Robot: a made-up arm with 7 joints. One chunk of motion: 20 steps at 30 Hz.
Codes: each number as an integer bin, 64 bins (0 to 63) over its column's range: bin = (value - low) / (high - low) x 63, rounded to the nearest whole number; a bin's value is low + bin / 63 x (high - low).
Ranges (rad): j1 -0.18..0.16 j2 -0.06..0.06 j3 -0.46..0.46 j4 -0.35..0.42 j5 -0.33..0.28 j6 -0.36..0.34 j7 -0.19..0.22
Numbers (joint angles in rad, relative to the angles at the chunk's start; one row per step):
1: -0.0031 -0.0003 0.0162 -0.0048 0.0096 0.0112 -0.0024
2: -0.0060 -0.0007 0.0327 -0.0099 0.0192 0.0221 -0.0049
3: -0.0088 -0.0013 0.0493 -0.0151 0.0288 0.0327 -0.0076
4: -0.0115 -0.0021 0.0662 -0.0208 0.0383 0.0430 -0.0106
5: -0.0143 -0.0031 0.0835 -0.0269 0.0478 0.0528 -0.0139
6: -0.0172 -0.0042 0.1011 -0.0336 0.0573 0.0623 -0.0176
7: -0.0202 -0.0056 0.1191 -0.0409 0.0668 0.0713 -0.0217
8: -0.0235 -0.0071 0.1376 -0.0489 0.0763 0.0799 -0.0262
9: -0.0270 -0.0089 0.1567 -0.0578 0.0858 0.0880 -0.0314
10: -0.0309 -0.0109 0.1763 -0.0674 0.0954 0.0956 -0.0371
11: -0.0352 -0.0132 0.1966 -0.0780 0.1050 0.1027 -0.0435
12: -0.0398 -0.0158 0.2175 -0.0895 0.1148 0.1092 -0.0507
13: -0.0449 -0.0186 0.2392 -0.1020 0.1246 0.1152 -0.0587
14: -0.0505 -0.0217 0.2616 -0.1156 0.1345 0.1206 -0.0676
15: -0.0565 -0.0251 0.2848 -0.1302 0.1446 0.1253 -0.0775
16: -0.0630 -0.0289 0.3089 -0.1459 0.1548 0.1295 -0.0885
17: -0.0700 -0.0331 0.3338 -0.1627 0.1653 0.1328 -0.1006
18: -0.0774 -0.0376 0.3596 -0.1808 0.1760 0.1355 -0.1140
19: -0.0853 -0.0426 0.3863 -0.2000 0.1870 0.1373 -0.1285
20: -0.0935 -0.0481 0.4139 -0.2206 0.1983 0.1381 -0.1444
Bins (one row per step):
1: 33 31 33 28 35 33 29
2: 32 31 34 28 36 34 28
3: 32 31 35 27 37 35 28
4: 31 30 36 27 38 36 28
5: 31 30 37 26 39 37 27
6: 30 29 38 26 40 38 26
7: 30 29 40 25 41 39 26
8: 29 28 41 25 42 40 25
9: 28 27 42 24 43 40 24
10: 28 26 44 23 44 41 23
11: 27 25 45 22 45 42 23
12: 26 23 46 21 46 42 21
13: 25 22 48 20 47 43 20
14: 24 20 49 19 48 43 19
15: 23 18 51 18 49 44 17
16: 22 16 53 17 50 44 16
17: 20 14 54 15 51 44 14
18: 19 12 56 14 52 45 12
19: 18 9 58 12 53 45 9
20: 16 6 60 11 55 45 7

